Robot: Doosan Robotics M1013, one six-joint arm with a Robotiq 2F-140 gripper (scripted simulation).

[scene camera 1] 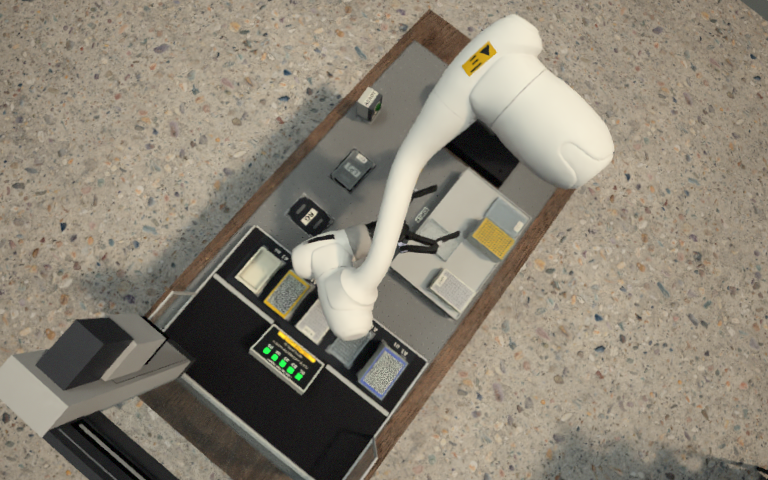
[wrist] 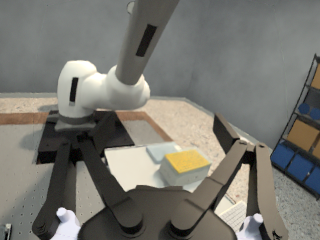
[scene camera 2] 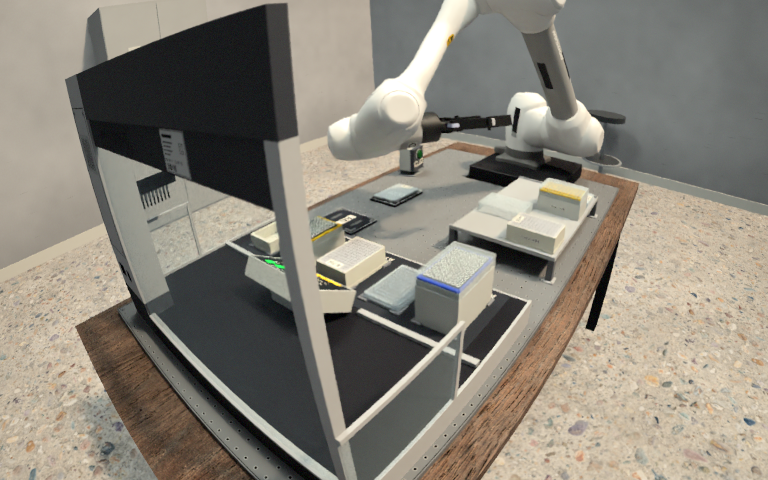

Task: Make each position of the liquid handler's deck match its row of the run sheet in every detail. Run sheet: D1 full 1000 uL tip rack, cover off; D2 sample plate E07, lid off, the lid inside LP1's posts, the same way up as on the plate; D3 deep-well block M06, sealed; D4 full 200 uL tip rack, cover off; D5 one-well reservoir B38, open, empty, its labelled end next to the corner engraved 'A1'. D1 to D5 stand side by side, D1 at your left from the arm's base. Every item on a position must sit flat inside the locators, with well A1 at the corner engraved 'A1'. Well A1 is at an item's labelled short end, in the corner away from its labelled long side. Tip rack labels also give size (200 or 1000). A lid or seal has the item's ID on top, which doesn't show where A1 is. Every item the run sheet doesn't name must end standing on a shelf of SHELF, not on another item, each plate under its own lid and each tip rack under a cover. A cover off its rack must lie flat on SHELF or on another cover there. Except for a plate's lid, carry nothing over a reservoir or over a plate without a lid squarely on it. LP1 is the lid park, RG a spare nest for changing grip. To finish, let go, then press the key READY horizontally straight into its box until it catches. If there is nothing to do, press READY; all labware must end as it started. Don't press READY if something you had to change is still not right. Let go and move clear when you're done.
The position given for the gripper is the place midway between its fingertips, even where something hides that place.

In view: the gripper (scene camera 2: 494, 120), a yellow-rimmed tip rack (scene camera 1: 288, 294), a cream reservoir (scene camera 1: 260, 269), a clear plate (scene camera 2: 401, 280), a blue-rimmed tip rack (scene camera 2: 437, 312), a shelf (scene camera 1: 465, 204) and a spare nest RG (scene camera 1: 296, 218).
The yellow-rimmed tip rack shows as well in scene camera 2 (scene camera 2: 326, 236). The clear plate also shows in scene camera 1 (scene camera 1: 346, 351). The gripper shows as well in scene camera 1 (scene camera 1: 447, 210) and in the wrist view (wrist: 163, 121). The wrist view does not show the yellow-rimmed tip rack: it is out of frame. The wrist view does not show the cream reservoir: it is out of frame.
